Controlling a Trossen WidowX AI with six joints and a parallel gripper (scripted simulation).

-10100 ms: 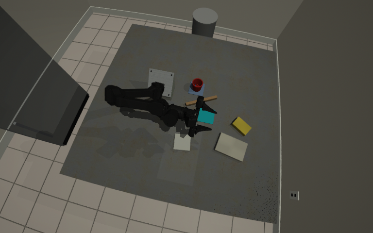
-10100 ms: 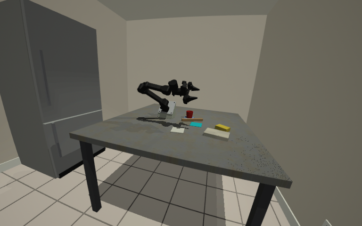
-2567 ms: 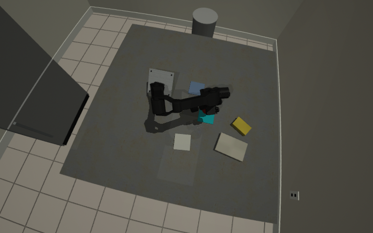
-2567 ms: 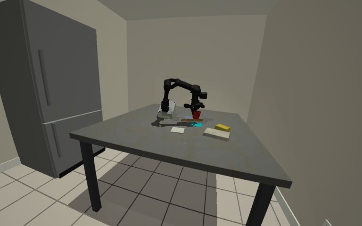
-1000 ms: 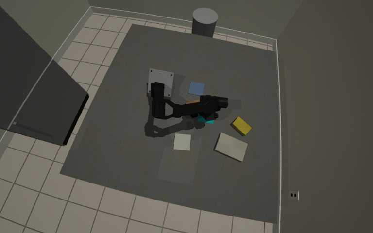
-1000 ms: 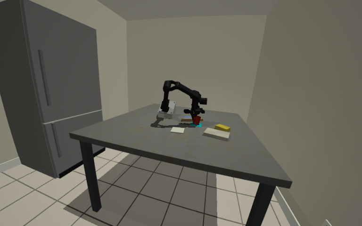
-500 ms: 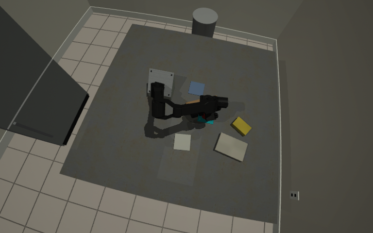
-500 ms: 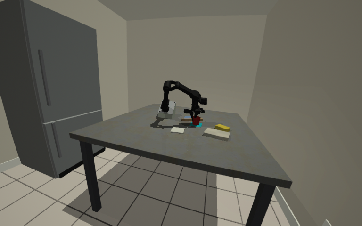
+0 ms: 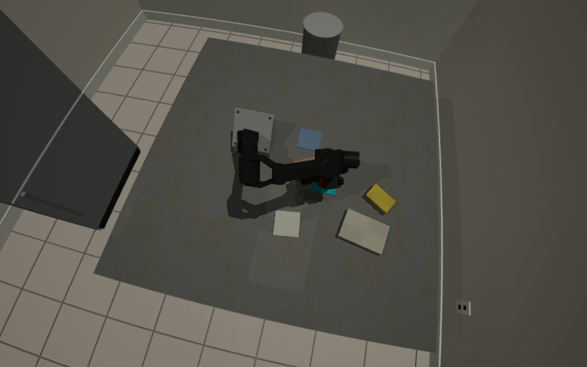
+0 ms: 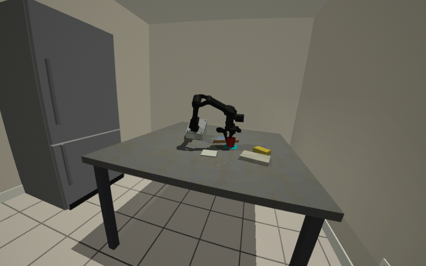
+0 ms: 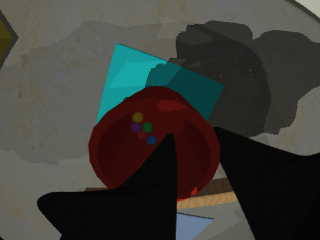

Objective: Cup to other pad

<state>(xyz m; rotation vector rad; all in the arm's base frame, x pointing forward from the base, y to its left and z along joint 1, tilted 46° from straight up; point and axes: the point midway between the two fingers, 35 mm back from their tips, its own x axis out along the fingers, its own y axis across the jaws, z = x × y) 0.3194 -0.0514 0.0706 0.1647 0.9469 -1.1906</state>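
Right now the red cup is 2 cm ahead of my gripper tip, 1 cm to the left of it and 1 cm below it. The rest, counted from my gripper tip: pale square: 8 cm behind, 20 cm to the right, 5 cm below; then teal pad: 3 cm ahead, 2 cm to the left, 6 cm below; then wooden bar: 3 cm behind, 11 cm to the left, 5 cm below.
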